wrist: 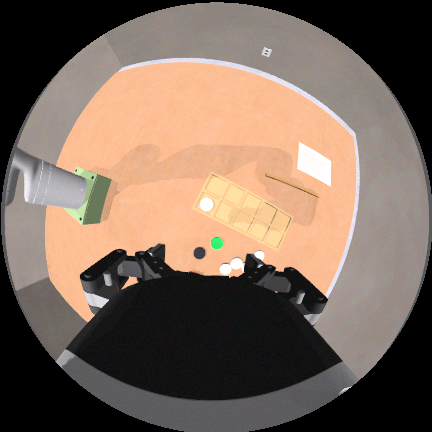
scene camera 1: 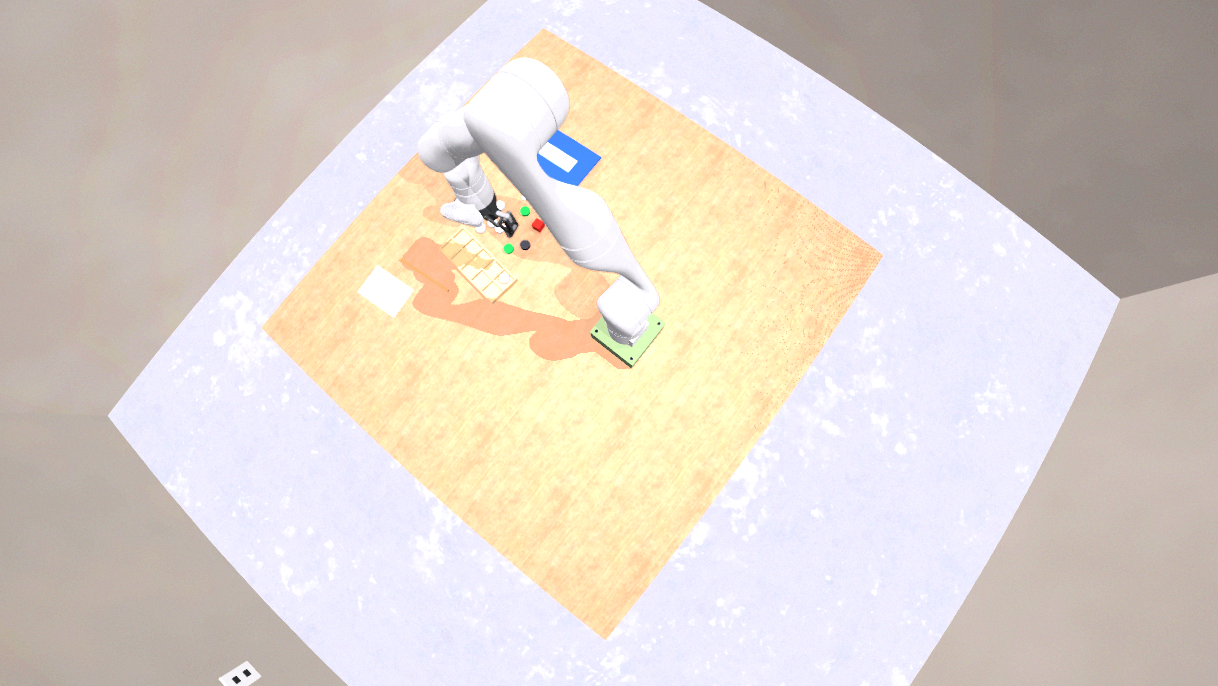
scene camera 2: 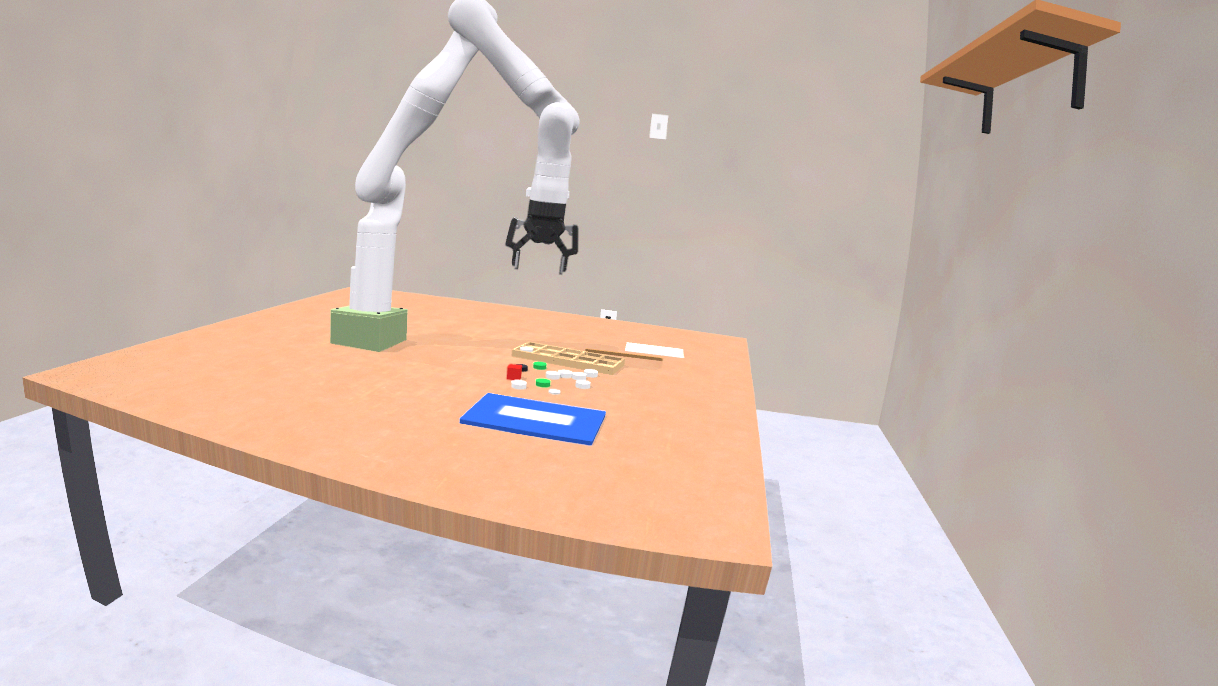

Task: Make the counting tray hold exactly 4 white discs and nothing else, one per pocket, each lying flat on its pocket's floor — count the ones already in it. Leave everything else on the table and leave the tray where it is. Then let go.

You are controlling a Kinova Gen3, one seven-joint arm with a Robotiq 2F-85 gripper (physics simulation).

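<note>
The gripper [scene camera 1: 509, 228] [scene camera 2: 539, 265] [wrist: 205, 252] is open and empty, well above the table. The tan counting tray [scene camera 1: 492, 289] [scene camera 2: 566, 361] [wrist: 216, 186] has two rows of pockets. One white disc [scene camera 1: 504, 277] [scene camera 2: 526, 348] [wrist: 206, 204] lies in an end pocket; the other pockets look empty. Several loose white discs [scene camera 2: 590, 372] [wrist: 236, 263] lie beside the tray, partly hidden by the right finger in the wrist view. A green disc [scene camera 1: 508, 248] [scene camera 2: 539, 365] [wrist: 217, 243] and a black disc [scene camera 1: 525, 245] [scene camera 2: 522, 368] [wrist: 199, 253] lie near them.
A red block [scene camera 1: 537, 224] [scene camera 2: 513, 372] and a second green disc [scene camera 1: 525, 211] [scene camera 2: 542, 382] lie among the loose pieces. A blue board [scene camera 1: 588, 160] [scene camera 2: 477, 413] lies farther off. A thin brown stick [wrist: 291, 185] and white paper [scene camera 1: 386, 290] [scene camera 2: 654, 350] [wrist: 314, 164] lie across the tray.
</note>
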